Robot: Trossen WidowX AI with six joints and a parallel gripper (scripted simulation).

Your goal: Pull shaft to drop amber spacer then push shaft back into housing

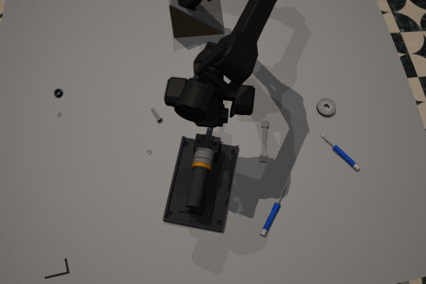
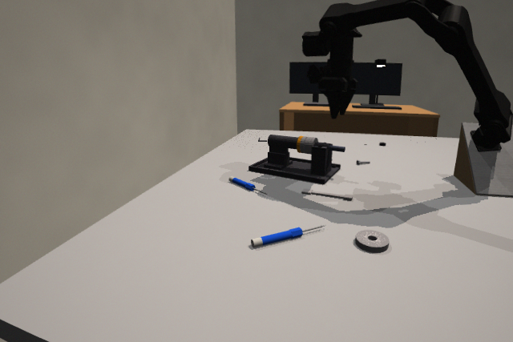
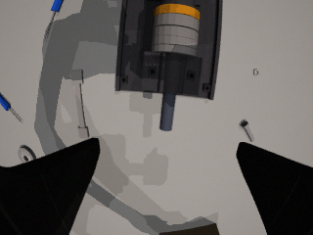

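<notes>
Right now my hand is 60 mm short of the shaft, 30 mm to the left of it and 120 mm above it. The rest, counted from my hand: bolt (100 mm behind, 130 mm to the right, 190 mm below); amber spacer (100 mm ahead, 40 mm to the right, 120 mm below); grey bar (30 mm ahead, 140 mm to the left, 200 mm below).
</notes>
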